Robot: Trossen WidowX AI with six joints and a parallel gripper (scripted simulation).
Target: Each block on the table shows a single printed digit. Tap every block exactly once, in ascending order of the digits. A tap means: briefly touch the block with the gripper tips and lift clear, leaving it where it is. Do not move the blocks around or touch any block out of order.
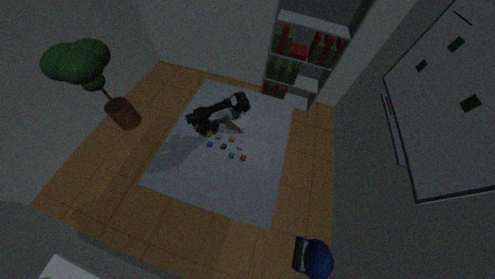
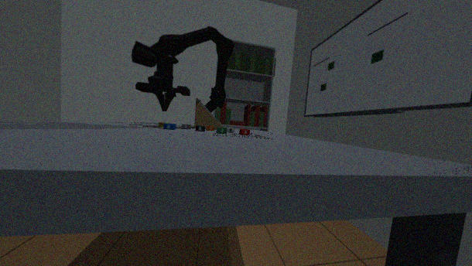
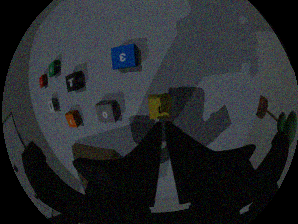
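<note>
Now: the yellow block 60 mm below my gripper tip. The rest, counted from my gripper tip: grey block (90 mm to the left, 60 mm below); then black block (70 mm ahead, 140 mm to the left, 60 mm below); then blue block (80 mm ahead, 40 mm to the left, 60 mm below).
</note>
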